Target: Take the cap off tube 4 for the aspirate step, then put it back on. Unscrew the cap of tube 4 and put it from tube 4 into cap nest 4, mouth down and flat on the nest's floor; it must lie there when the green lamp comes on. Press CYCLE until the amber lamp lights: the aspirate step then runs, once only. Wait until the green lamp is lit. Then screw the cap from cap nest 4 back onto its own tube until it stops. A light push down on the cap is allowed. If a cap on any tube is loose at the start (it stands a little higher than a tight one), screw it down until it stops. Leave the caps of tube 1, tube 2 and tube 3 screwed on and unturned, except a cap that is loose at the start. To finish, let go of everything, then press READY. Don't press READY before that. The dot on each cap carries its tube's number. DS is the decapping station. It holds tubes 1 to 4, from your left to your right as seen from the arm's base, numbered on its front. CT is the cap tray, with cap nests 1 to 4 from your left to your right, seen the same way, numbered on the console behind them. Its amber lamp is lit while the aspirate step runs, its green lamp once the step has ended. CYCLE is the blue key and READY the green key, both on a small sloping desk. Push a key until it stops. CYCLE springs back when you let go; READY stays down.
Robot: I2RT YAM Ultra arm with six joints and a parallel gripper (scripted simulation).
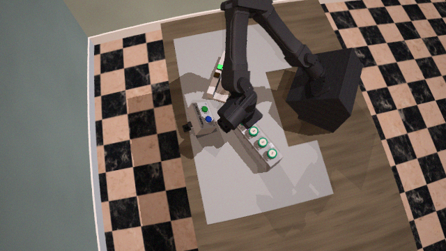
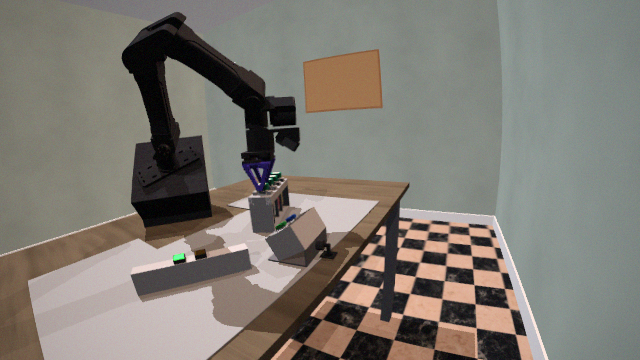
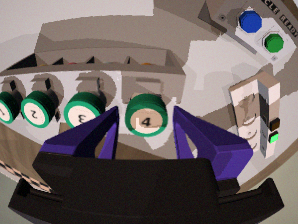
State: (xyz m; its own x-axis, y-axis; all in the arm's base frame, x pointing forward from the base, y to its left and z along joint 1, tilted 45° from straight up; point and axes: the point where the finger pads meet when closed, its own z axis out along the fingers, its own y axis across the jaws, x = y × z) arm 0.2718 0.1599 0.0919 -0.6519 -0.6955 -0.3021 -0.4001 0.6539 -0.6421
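Right now my hand is 5 cm to the right of the cap 3 and 2 cm past it. The rest, counted from my hand: cap 2: 9 cm to the left, 5 cm behind; green ready key: 14 cm ahead, 9 cm to the right, 5 cm below; blue cycle key: 13 cm ahead, 5 cm to the right, 5 cm below.
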